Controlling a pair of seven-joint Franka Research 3 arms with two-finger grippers.
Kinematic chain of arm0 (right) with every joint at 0, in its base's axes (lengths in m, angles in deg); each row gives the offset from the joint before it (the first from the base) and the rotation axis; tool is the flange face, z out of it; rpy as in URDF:
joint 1: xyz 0 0 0.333 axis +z
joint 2: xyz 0 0 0 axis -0.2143 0.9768 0
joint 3: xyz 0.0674 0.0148 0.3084 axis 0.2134 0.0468 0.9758
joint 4: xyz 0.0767 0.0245 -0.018 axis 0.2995 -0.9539 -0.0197
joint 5: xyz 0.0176 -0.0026 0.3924 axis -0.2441 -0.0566 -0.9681
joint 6: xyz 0 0 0 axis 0.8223 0.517 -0.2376
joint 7: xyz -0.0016 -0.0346 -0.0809 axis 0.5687 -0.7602 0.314
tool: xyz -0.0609 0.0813 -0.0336 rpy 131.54 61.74 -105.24
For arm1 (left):
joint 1: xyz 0 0 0.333 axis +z
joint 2: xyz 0 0 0 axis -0.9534 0.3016 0
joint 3: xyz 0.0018 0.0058 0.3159 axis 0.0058 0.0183 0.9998
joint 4: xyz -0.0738 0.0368 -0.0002 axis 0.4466 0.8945 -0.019
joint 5: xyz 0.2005 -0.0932 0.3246 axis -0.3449 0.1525 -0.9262
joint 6: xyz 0 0 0 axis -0.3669 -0.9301 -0.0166
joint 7: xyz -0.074 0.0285 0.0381 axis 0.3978 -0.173 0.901
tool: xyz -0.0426 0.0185 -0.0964 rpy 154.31 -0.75 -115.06
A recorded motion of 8 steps. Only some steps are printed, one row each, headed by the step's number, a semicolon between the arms.
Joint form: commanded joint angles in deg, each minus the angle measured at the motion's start. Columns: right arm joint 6, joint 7, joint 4, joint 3, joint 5, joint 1, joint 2; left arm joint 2, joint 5, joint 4, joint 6, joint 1, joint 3, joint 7.
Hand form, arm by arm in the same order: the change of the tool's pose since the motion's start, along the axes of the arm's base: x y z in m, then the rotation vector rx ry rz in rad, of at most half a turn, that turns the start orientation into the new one. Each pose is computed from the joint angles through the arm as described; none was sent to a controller.
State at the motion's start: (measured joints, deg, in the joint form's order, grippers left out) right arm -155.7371 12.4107 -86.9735 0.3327 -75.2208 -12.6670 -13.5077; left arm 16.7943 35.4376 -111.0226 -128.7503 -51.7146 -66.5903 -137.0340
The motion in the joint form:
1: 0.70 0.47 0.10 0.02 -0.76 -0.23 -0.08; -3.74 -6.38 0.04 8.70 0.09 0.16 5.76
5: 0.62 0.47 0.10 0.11 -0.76 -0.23 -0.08; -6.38 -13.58 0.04 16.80 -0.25 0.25 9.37
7: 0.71 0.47 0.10 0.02 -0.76 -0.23 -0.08; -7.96 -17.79 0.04 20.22 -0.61 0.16 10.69
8: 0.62 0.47 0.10 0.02 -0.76 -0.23 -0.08; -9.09 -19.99 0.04 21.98 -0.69 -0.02 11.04
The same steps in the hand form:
1: -0.0016 -0.0007 0.0005 0.0121 0.0103 0.0049; -0.0189 -0.0119 0.0256 -0.0338 0.1070 0.0062
5: -0.0016 0.0002 0.0006 0.0122 0.0089 0.0065; -0.0361 -0.0237 0.0378 -0.0271 0.2423 -0.0022
7: -0.0017 -0.0007 0.0005 0.0121 0.0104 0.0049; -0.0453 -0.0305 0.0477 0.0000 0.3050 -0.0076
8: -0.0015 -0.0007 0.0006 0.0122 0.0089 0.0049; -0.0517 -0.0343 0.0561 0.0191 0.3325 -0.0132

